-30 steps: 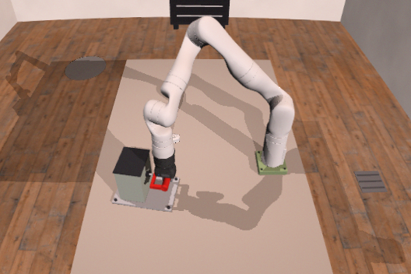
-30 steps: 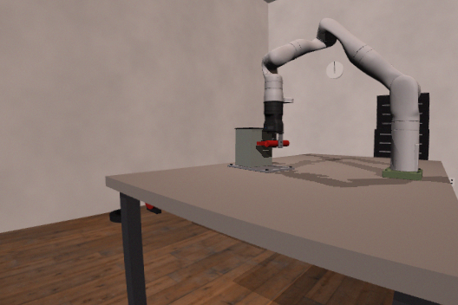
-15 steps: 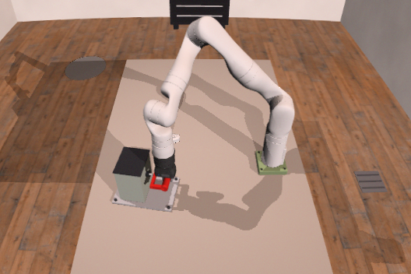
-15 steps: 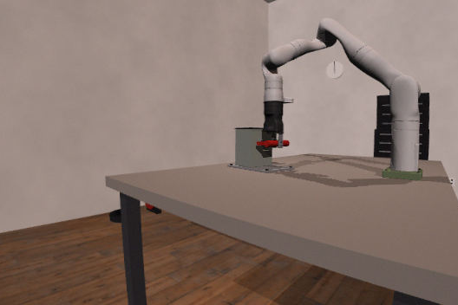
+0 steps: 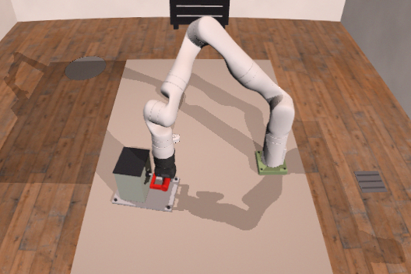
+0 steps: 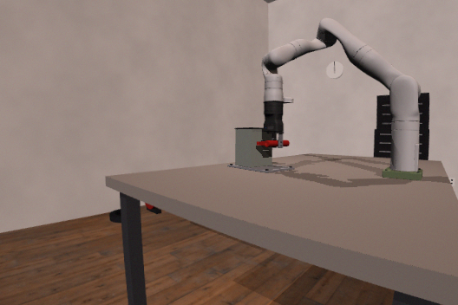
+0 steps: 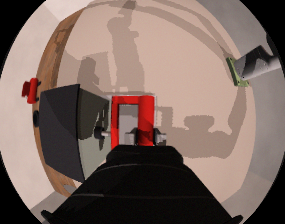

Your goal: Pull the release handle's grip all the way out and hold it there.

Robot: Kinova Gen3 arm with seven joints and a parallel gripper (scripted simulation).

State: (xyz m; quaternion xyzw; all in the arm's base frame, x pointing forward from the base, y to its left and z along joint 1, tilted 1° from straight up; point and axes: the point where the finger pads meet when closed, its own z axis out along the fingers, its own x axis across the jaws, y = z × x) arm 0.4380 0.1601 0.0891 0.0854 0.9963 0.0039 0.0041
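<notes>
Now: hand 9 cm short of the grey baseplate, 2 cm to the left of it and 10 cm above it.
</notes>
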